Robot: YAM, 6 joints.
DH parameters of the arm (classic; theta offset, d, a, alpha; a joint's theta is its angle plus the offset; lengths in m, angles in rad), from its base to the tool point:
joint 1: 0 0.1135 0.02 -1.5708
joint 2: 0 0 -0.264 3.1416
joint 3: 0.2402 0 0.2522 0
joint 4: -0.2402 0 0.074 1.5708
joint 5: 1.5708 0 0 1.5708
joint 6: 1.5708 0.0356 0 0
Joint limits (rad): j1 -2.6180..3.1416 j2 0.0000..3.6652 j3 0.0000..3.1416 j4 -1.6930..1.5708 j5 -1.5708..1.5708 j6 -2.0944..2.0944
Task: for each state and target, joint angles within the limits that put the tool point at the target. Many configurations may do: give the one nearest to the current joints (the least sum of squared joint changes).
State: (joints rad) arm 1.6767 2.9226 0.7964 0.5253 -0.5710 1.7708
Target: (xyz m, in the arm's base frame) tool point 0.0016 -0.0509 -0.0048
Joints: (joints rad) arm 1.9015 3.0811 0.0622 0.3118 -0.4354 1.7708
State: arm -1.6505 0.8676 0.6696 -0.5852 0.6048 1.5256
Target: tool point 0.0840 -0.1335 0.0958
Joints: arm -0.9200 1.3247 0.3563 -0.4785 0.4054 1.5256
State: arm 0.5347 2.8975 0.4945 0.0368 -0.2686 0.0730
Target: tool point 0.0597 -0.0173 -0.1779
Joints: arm -0.2022 3.1672 0.7290 0.1243 0.1397 0.0730
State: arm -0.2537 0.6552 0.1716 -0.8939 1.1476 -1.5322
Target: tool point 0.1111 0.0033 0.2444
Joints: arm 0.3166 0.5785 0.5520 -0.8037 1.0832 -1.5322
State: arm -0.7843 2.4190 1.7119 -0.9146 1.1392 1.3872
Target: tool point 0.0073 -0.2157 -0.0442
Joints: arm -1.3880 2.6343 0.9983 -1.0720 1.1194 1.3872
